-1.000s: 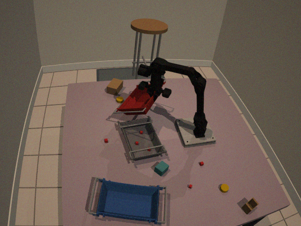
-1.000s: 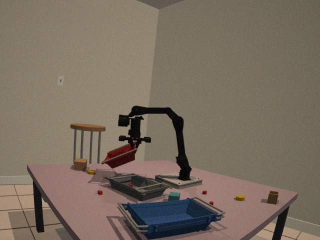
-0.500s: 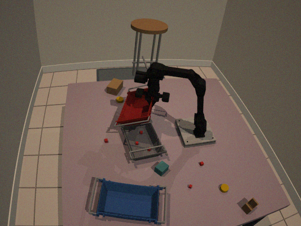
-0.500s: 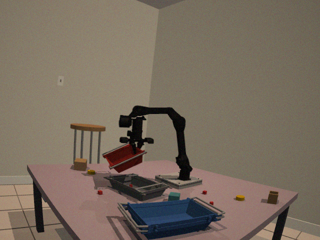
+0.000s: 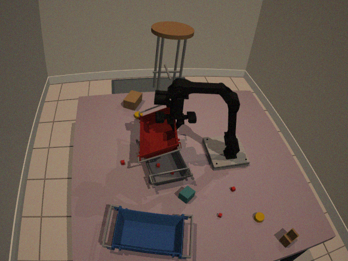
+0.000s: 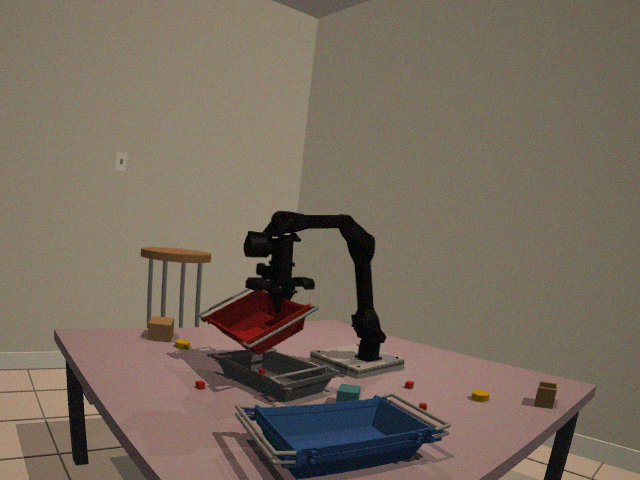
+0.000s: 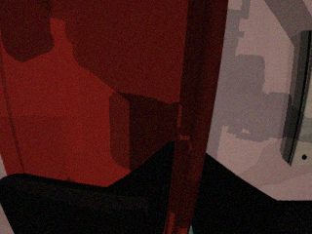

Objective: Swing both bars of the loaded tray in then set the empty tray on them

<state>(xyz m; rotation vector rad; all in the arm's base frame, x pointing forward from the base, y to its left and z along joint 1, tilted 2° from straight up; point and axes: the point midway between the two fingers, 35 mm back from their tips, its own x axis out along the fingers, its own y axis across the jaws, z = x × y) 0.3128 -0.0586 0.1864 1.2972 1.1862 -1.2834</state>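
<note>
My gripper tip is 8 cm short of the red tray, 1 cm to the left of it and 1 cm above it. From my gripper tip the other things lie so: teal cube (3 cm behind, 27 cm to the left, 16 cm below); small brown box (46 cm behind, 62 cm to the left, 16 cm below); tan box (17 cm ahead, 46 cm to the right, 15 cm below).
</note>
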